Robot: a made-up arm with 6 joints.
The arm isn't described. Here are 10 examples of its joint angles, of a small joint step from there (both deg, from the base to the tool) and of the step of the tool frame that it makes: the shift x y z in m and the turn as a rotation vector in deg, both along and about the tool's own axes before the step.
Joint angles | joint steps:
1: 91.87 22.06 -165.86 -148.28 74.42 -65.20 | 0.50 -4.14 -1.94 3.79 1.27 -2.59
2: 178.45 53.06 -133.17 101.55 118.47 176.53 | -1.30 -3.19 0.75 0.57 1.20 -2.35
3: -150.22 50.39 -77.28 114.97 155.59 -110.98 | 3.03 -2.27 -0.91 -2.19 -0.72 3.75
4: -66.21 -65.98 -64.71 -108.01 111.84 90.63 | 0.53 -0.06 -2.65 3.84 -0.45 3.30
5: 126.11 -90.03 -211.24 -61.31 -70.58 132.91 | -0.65 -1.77 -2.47 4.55 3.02 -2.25
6: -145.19 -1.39 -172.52 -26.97 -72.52 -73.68 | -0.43 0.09 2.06 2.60 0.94 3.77
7: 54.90 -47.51 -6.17 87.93 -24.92 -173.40 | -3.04 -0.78 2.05 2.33 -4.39 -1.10
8: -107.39 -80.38 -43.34 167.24 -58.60 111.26 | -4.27 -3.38 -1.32 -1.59 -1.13 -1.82
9: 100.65 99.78 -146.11 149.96 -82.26 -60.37 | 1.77 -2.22 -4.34 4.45 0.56 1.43
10: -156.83 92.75 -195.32 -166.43 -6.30 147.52 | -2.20 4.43 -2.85 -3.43 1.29 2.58
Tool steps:
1: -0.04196 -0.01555 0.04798 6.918 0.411 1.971
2: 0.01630 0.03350 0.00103 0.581 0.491 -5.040
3: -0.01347 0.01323 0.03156 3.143 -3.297 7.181
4: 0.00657 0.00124 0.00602 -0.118 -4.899 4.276
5: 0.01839 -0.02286 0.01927 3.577 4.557 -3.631
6: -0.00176 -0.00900 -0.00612 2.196 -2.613 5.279
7: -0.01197 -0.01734 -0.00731 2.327 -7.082 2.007
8: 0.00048 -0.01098 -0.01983 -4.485 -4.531 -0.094
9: -0.00110 -0.00085 -0.04330 4.516 -6.126 3.738
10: -0.04356 0.01774 -0.00938 -2.494 -1.293 -1.040
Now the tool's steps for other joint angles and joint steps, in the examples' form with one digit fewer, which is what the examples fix.
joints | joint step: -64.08 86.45 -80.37 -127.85 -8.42 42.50 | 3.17 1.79 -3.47 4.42 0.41 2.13
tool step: 0.0223 0.0101 0.0132 -2.11 -0.24 3.21
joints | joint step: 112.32 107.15 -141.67 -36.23 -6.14 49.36 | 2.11 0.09 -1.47 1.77 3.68 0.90
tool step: -0.0005 -0.0192 0.0021 -1.29 -1.34 0.96
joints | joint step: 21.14 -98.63 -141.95 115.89 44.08 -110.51 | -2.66 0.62 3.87 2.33 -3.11 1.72
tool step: -0.0409 -0.0190 0.0109 -1.92 -3.95 5.80
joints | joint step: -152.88 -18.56 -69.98 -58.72 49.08 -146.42 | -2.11 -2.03 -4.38 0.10 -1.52 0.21
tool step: -0.0155 -0.0373 -0.0244 1.92 -4.95 5.14
